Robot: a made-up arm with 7 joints. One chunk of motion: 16 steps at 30 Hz.
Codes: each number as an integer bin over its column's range. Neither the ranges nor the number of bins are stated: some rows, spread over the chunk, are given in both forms.
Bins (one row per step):
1: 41 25 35 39 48 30 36
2: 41 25 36 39 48 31 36
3: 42 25 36 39 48 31 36
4: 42 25 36 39 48 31 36
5: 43 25 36 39 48 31 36
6: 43 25 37 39 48 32 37
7: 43 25 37 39 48 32 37
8: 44 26 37 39 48 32 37
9: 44 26 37 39 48 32 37
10: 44 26 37 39 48 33 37
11: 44 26 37 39 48 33 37
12: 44 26 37 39 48 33 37
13: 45 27 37 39 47 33 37
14: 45 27 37 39 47 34 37
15: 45 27 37 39 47 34 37
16: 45 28 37 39 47 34 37
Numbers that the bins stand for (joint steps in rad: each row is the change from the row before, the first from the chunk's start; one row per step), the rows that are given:
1: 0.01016 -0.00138 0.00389 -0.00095 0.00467 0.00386 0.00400
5: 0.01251 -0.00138 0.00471 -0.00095 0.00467 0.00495 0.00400
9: 0.01368 -0.00048 0.00554 -0.00095 0.00467 0.00605 0.00522
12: 0.01368 -0.00048 0.00554 -0.00095 0.00467 0.00714 0.00522
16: 0.01486 0.00133 0.00554 -0.00095 0.00378 0.00824 0.00522
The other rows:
2: 0.01016 -0.00138 0.00471 -0.00095 0.00467 0.00495 0.00400
3: 0.01133 -0.00138 0.00471 -0.00095 0.00467 0.00495 0.00400
4: 0.01133 -0.00138 0.00471 -0.00095 0.00467 0.00495 0.00400
6: 0.01251 -0.00138 0.00554 -0.00095 0.00467 0.00605 0.00522
7: 0.01251 -0.00138 0.00554 -0.00095 0.00467 0.00605 0.00522
8: 0.01368 -0.00048 0.00554 -0.00095 0.00467 0.00605 0.00522
10: 0.01368 -0.00048 0.00554 -0.00095 0.00467 0.00714 0.00522
11: 0.01368 -0.00048 0.00554 -0.00095 0.00467 0.00714 0.00522
13: 0.01486 0.00043 0.00554 -0.00095 0.00378 0.00714 0.00522
14: 0.01486 0.00043 0.00554 -0.00095 0.00378 0.00824 0.00522
15: 0.01486 0.00043 0.00554 -0.00095 0.00378 0.00824 0.00522

